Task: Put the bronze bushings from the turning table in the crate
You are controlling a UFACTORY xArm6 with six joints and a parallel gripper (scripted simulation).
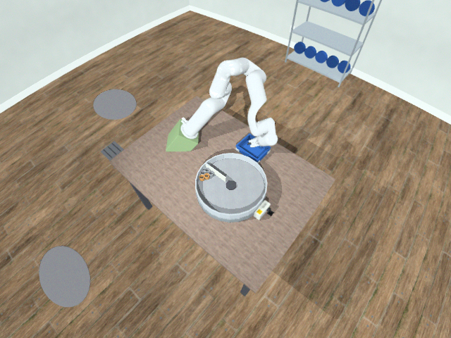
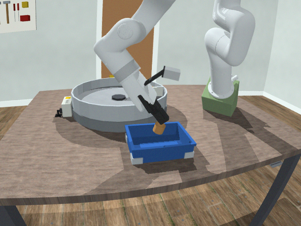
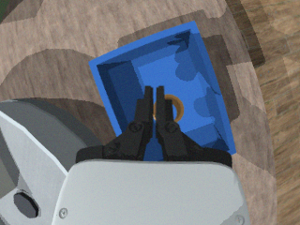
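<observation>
Right now my hand is 80 mm above the blue crate, 10 mm to the right of it and 10 mm short of it. Also, from my hand: turning table: 320 mm to the right, 80 mm ahead, 50 mm below.
</observation>
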